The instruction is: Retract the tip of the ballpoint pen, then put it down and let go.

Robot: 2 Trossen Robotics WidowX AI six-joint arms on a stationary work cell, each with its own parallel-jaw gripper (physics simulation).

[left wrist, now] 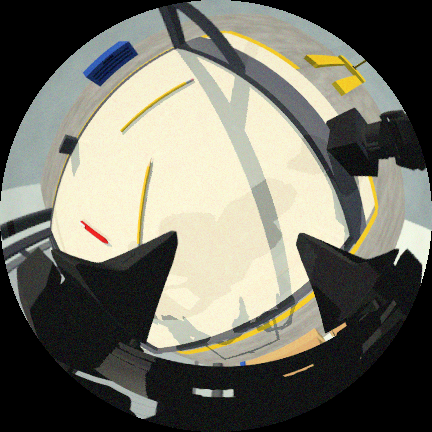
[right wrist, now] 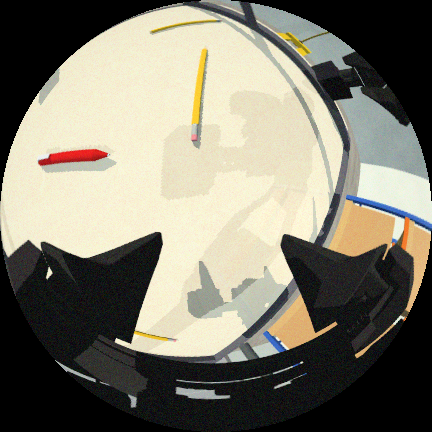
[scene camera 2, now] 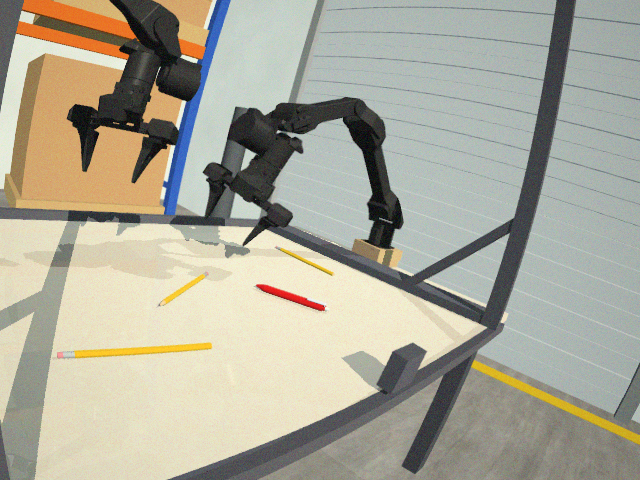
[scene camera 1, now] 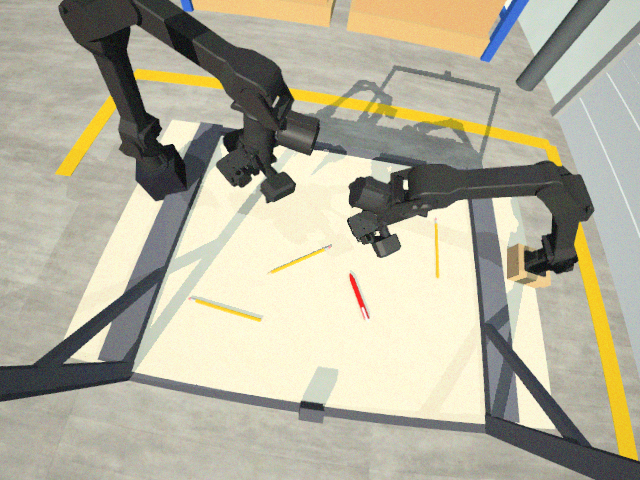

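Where they show: left gripper, between the fingertips: (left wrist: pixel 240 238) (scene camera 2: pixel 108 177) (scene camera 1: pixel 257 188); right gripper, between the fingertips: (right wrist: pixel 224 240) (scene camera 2: pixel 224 231); left arm's base, origin of its link: (left wrist: pixel 368 140) (scene camera 1: pixel 154 161); right arm's base, origin of its link: (scene camera 2: pixel 379 245) (scene camera 1: pixel 534 263).
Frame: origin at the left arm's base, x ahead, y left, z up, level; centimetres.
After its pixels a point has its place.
Observation:
The red ballpoint pen (scene camera 1: pixel 357 295) {x 43.2, y -46.2, z -9.5 cm} (scene camera 2: pixel 290 297) {x 42.9, y -46.6, z -9.9 cm} (left wrist: pixel 95 232) {x 42.9, y -44.8, z -9.8 cm} (right wrist: pixel 75 157) {x 43.7, y -44.1, z -9.5 cm} lies flat on the pale table. In scene camera 2 its pointed end faces upper left, and its white clip and end button are at lower right. A small grey tip shows at its pointed end in the right wrist view. My right gripper (scene camera 1: pixel 373 238) (scene camera 2: pixel 225 230) {x 48.5, y -29.1, z -4.1 cm} (right wrist: pixel 224 240) {x 48.5, y -29.1, z -4.1 cm} is open and empty, raised above the table beyond the pen's pointed end. My left gripper (scene camera 1: pixel 256 180) {x 24.9, y -18.4, z 4.2 cm} (scene camera 2: pixel 109 176) {x 24.9, y -18.4, z 4.2 cm} (left wrist: pixel 240 238) {x 24.9, y -18.4, z 4.2 cm} is open and empty, higher up and farther from the pen.
Yellow pencils lie around the pen: one (scene camera 1: pixel 299 259) {x 31.4, y -33.0, z -9.9 cm} (scene camera 2: pixel 183 289) {x 29.9, y -33.6, z -10.1 cm} to its left, one (scene camera 1: pixel 227 308) {x 11.1, y -41.0, z -10.0 cm} (scene camera 2: pixel 139 350) {x 10.2, y -41.0, z -10.1 cm} farther left, one (scene camera 1: pixel 436 248) {x 70.3, y -39.7, z -10.0 cm} (scene camera 2: pixel 305 260) {x 70.2, y -40.0, z -10.1 cm} near the right frame bar. A dark block (scene camera 1: pixel 312 411) {x 25.2, y -67.0, z -4.9 cm} (scene camera 2: pixel 402 367) {x 22.2, y -67.3, z -6.2 cm} sits on the table's near edge.

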